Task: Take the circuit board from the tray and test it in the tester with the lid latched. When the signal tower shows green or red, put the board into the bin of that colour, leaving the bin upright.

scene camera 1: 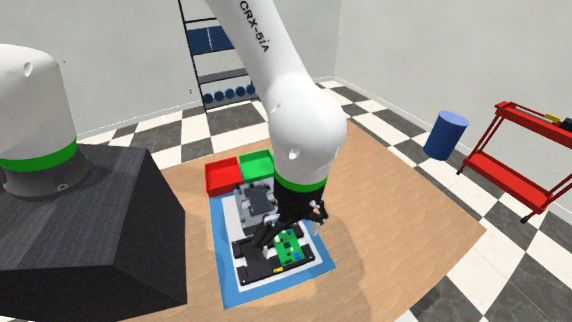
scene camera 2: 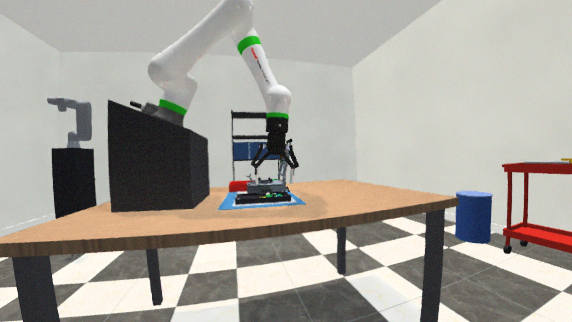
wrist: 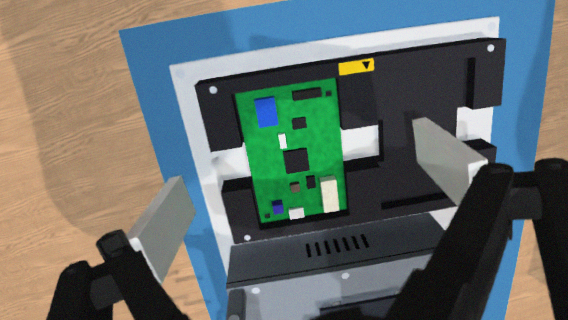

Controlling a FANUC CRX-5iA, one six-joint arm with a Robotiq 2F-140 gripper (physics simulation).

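Seen in the pictures: gripper, fingertip midpoint: [scene camera 1: 289, 242] [scene camera 2: 274, 183] [wrist: 298, 168]; arm's base at its link origin: [scene camera 1: 52, 174].
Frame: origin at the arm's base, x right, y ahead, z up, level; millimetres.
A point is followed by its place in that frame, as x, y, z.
Observation:
The green circuit board [scene camera 1: 295, 246] @[132, 506, -344] [scene camera 2: 274, 195] @[126, 485, -341] [wrist: 320, 140] @[133, 463, -344] lies flat in one pocket of the black tray [scene camera 1: 252, 256] @[121, 376, -346] [scene camera 2: 246, 199] @[191, 369, -339] [wrist: 425, 80] @[168, 381, -346]. My gripper [scene camera 1: 290, 240] @[138, 485, -289] [scene camera 2: 274, 175] @[138, 485, -289] [wrist: 298, 168] @[138, 485, -289] is open wide and empty above the tray, its fingers on both sides of the board in the wrist view. The grey tester [scene camera 1: 242, 212] @[-13, 379, -303] [scene camera 2: 260, 187] @[43, 430, -315] [wrist: 295, 267] @[42, 495, -315] stands beside the tray. In scene camera 2 part of its lid [scene camera 2: 283, 172] @[27, 542, -251] stands upright behind the gripper. The red bin [scene camera 1: 223, 175] @[-267, 328, -358] [scene camera 2: 238, 186] @[-163, 313, -332] and green bin [scene camera 1: 256, 165] @[-280, 478, -358] stand upright. The signal tower is hidden.
Tray and tester stand on a white plate [wrist: 200, 150] @[134, 556, -358] over a blue mat [scene camera 1: 218, 235] @[11, 281, -362] [wrist: 145, 55] @[211, 581, -362] on the wooden table [scene camera 1: 400, 210] @[147, 922, -364] [scene camera 2: 175, 225] @[396, 176, -364]. The black robot base [scene camera 1: 150, 225] @[69, 166, -155] [scene camera 2: 155, 165] @[203, 38, -196] rises at the left. A red cart [scene camera 1: 505, 180] and blue barrel [scene camera 1: 445, 137] [scene camera 2: 473, 217] stand beyond the table.

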